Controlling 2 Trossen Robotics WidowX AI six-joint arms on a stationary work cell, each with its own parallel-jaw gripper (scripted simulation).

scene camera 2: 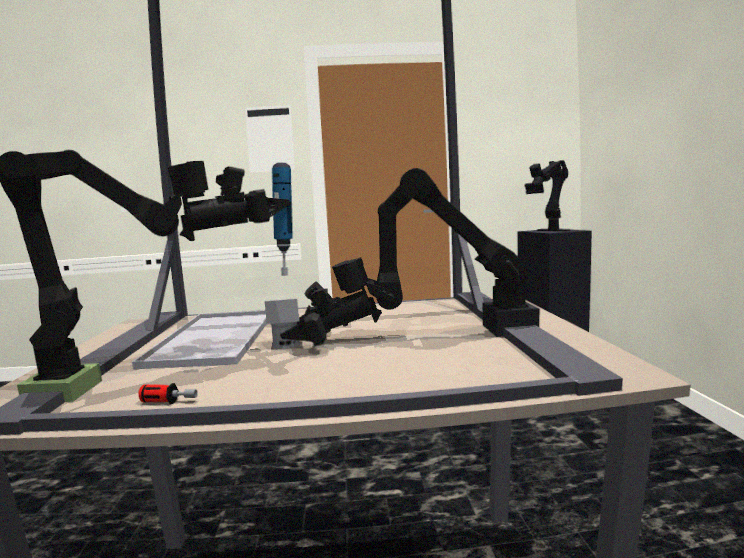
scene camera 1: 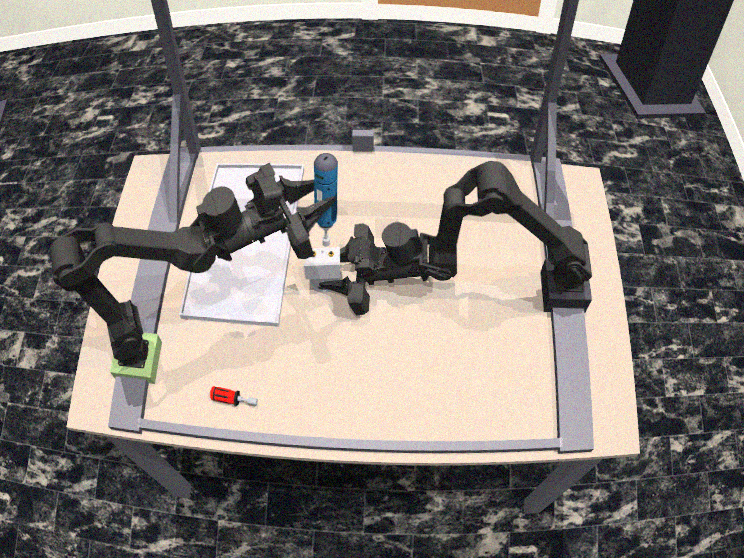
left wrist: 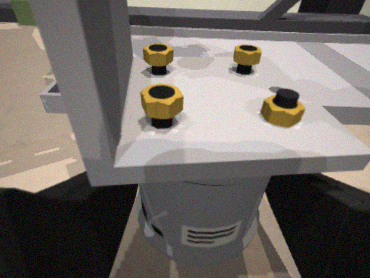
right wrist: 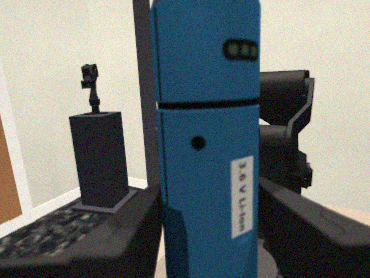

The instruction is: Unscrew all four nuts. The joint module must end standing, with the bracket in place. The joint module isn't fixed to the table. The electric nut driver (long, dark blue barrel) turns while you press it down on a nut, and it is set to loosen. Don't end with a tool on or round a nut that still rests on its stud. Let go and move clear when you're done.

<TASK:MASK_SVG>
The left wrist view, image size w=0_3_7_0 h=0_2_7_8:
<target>left gripper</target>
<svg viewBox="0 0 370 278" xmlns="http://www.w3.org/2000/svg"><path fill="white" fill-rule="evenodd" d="M271 176L265 190L266 197L301 278L370 278L370 193L321 173ZM138 184L91 187L87 172L84 171L36 193L18 188L0 187L0 278L109 278L135 201Z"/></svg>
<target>grey bracket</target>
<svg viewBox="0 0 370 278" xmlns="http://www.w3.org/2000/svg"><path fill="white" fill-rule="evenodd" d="M28 0L91 187L363 171L370 162L370 148L268 57L261 57L260 63L251 67L250 75L236 73L238 64L233 61L233 57L173 57L173 61L166 65L165 75L153 75L151 65L148 65L143 57L133 57L127 0ZM278 89L287 88L300 94L298 101L305 107L301 121L292 127L280 127L268 123L261 114L263 101L272 95L276 95ZM146 87L154 84L169 84L176 86L184 96L183 110L172 118L173 124L168 129L153 127L151 117L145 114L141 104L140 92Z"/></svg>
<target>shallow tray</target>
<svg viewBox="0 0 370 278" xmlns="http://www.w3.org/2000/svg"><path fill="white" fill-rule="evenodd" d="M54 80L39 94L46 113L66 114L56 80ZM130 26L133 57L143 57L143 48L155 43L170 46L173 49L173 57L233 57L235 46L257 46L262 51L261 57L268 57L341 124L370 125L370 35Z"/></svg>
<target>joint module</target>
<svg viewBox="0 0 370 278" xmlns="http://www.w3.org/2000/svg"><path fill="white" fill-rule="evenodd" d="M271 176L139 184L139 193L136 201L139 227L148 243L158 253L171 261L191 267L212 267L224 264L239 256L251 243L259 224L259 205ZM151 118L152 126L157 129L168 129L173 124L172 118ZM278 89L274 99L275 103L283 107L295 107L300 96L299 93L287 88ZM151 66L153 75L166 74L166 66ZM237 65L236 73L250 75L252 66Z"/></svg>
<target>nut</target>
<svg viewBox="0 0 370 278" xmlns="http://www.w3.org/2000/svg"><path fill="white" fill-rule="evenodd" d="M263 101L261 108L262 116L268 123L276 126L292 127L301 121L305 112L305 107L300 101L297 101L295 107L283 107L276 104L274 101L276 95L272 95Z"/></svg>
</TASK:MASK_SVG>
